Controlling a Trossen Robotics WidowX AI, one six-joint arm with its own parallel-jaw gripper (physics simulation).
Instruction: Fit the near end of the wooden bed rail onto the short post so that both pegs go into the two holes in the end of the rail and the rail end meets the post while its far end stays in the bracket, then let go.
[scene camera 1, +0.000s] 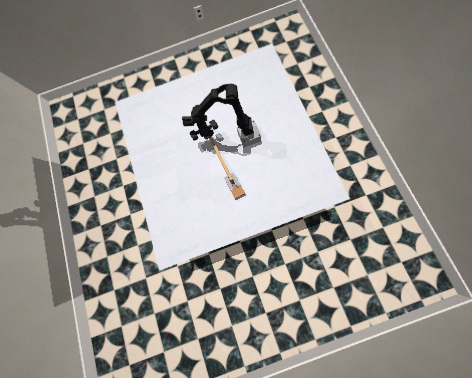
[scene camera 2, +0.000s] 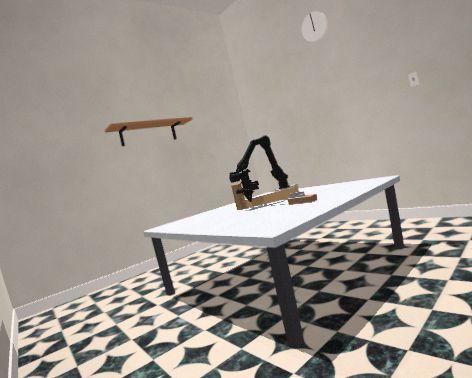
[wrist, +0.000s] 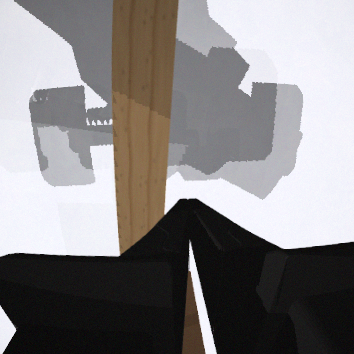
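Seen in the pictures: gripper, between the fingertips: (scene camera 2: 250, 201) (wrist: 187, 206); arm's base, origin of its link: (scene camera 1: 247, 130) (scene camera 2: 284, 187).
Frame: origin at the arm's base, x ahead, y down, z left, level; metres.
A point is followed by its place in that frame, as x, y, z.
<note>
The wooden bed rail (scene camera 1: 222, 162) @(0.230, -0.008, 0.155) (scene camera 2: 268, 197) @(0.246, 0.022, 0.071) (wrist: 140, 140) @(0.251, 0.010, -0.047) lies on the white table (scene camera 1: 291, 169) @(-0.191, 0.080, 0.334) (scene camera 2: 272, 225) @(0.688, 0.080, 0.515). It runs from the flat wooden bracket block (scene camera 1: 237, 192) @(0.204, 0.044, 0.364) (scene camera 2: 303, 199) @(0.241, 0.057, 0.348) to the short upright post (scene camera 2: 237, 196) @(0.302, -0.017, -0.174). My gripper (scene camera 1: 207, 136) @(0.276, 0.035, -0.079) (scene camera 2: 248, 198) @(0.276, 0.035, -0.079) (wrist: 187, 206) @(0.276, 0.035, -0.079) is shut with its fingertips touching and nothing between them. It sits low over the rail's near end, next to the post. In the wrist view the rail passes under the left finger. The joint between rail and post is hidden by the gripper.
The arm's base (scene camera 1: 249, 136) @(0.004, -0.001, 0.045) stands on the table to the right of the rail. A wall shelf (scene camera 2: 148, 124) and a clock (scene camera 2: 314, 26) hang far off on the walls. The table's near edge (scene camera 2: 216, 236) @(0.845, 0.086, 0.298) faces scene camera 2.
</note>
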